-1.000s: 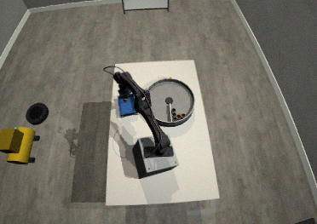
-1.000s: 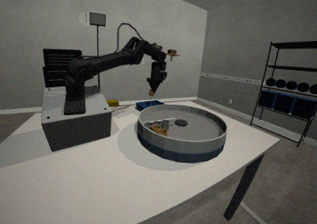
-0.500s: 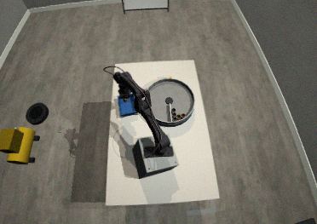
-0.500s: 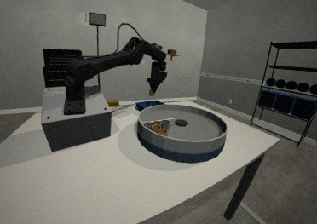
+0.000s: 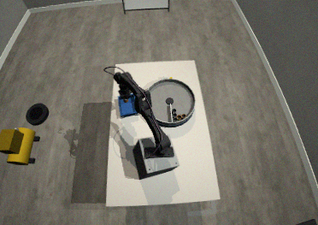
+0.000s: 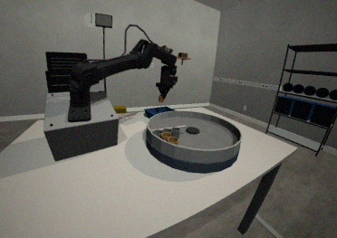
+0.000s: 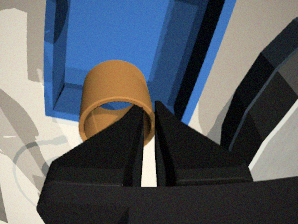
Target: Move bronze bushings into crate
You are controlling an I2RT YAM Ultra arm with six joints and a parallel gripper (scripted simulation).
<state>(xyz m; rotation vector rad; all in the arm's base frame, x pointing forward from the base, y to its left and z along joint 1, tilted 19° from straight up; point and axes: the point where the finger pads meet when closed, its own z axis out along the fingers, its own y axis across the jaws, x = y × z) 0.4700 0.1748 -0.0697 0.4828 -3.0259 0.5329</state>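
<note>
My hand is 120 mm above the blue crate and 20 mm to the right of it. Round my hand: turntable (340 mm to the right, 90 mm below, 30 mm behind).
</note>
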